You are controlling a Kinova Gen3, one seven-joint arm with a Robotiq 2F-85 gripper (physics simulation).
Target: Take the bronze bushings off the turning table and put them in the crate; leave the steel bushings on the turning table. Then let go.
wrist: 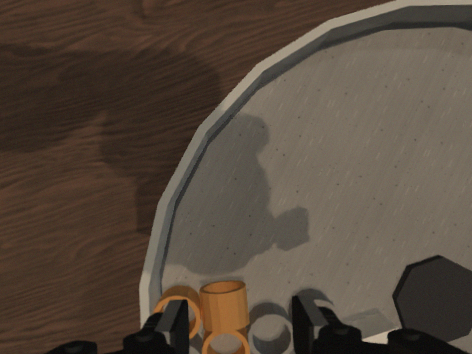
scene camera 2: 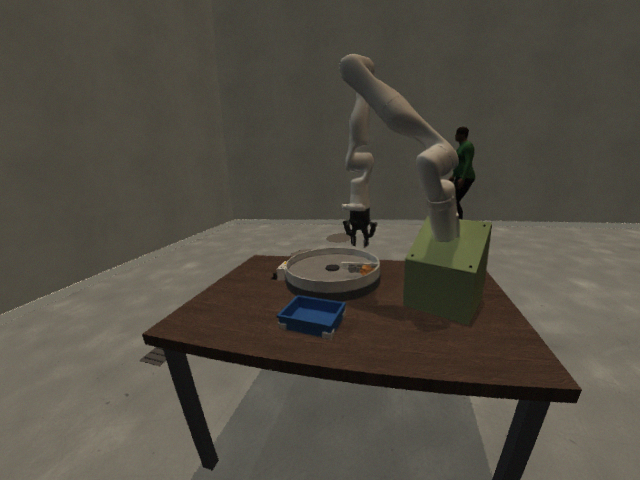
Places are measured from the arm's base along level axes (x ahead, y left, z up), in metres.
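Pixels of known places: gripper, fingertip midpoint: [wrist: 240, 321] [scene camera 2: 359, 246]; arm's base, origin of the base link: [scene camera 2: 445, 233].
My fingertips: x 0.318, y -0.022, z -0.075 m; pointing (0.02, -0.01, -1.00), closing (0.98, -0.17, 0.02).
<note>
Ahead of a thing's pixels: the offset from my fingertips to its top centre. Level surfaces: height alone.
The round turning table [scene camera 2: 330, 284] [wrist: 340, 150] has a pale raised rim. Several orange-bronze bushings lie close together near that rim; one bronze bushing @[dx -0.013, dy -0.028, dz -0.100 m] [scene camera 2: 367, 269] [wrist: 225, 312] shows its side wall, and another bronze bushing @[dx -0.045, dy -0.028, dz -0.107 m] [wrist: 197, 322] lies left of it, partly behind a finger. A grey steel bushing [scene camera 2: 353, 268] [wrist: 255, 330] lies beside the bronze ones. The lower wrist view cuts off part of the group. My gripper [scene camera 2: 359, 243] [wrist: 240, 321] is open and empty, pointing down above the turning table, higher than the bushings. The blue crate @[dx +0.100, dy +0.289, dz -0.135 m] [scene camera 2: 303, 325] stands in front of the turning table; its visible inner floor is bare.
A thin pale bar [scene camera 2: 356, 264] crosses the turning table beside the bushings. A dark hub @[dx +0.139, dy -0.063, dz -0.124 m] [scene camera 2: 332, 267] [wrist: 437, 300] sits at its centre. The green base block [scene camera 2: 439, 289] stands at the right of the brown table @[dz -0.185 m] [scene camera 2: 413, 351]. A person [scene camera 2: 465, 160] in green is behind it.
</note>
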